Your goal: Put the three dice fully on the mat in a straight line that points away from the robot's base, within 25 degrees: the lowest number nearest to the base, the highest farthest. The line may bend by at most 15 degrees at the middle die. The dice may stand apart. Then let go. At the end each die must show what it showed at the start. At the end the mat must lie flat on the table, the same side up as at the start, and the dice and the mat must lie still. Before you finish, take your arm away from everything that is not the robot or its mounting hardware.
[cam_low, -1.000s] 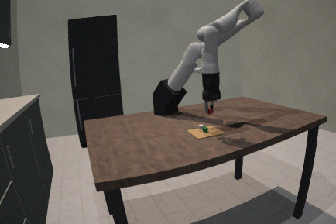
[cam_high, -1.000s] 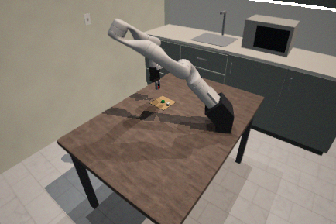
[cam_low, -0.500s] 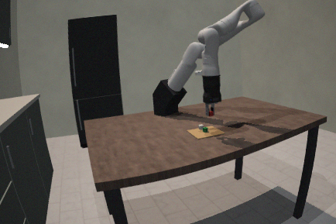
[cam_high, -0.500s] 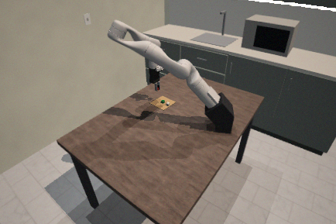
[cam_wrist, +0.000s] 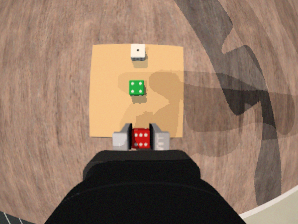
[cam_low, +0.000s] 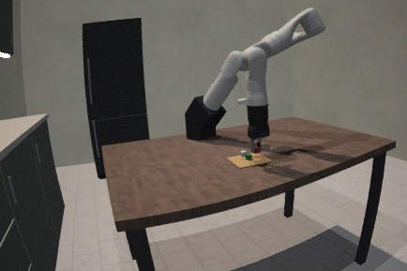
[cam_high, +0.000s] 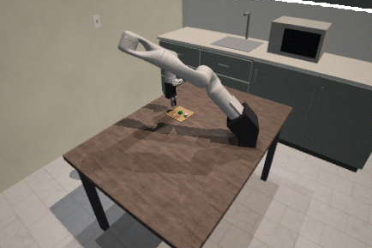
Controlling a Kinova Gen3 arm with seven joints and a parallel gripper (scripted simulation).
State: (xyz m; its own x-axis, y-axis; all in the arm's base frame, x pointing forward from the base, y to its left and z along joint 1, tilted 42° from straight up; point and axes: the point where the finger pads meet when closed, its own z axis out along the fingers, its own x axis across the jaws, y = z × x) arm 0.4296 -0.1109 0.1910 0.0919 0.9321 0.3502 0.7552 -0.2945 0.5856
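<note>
My gripper is now 60 mm past the green die and 50 mm above it. Also, from my hand: red die (10 mm below); white die (110 mm behind, 50 mm below, 10 mm to the left); tan mat (60 mm below, 50 mm behind).
</note>
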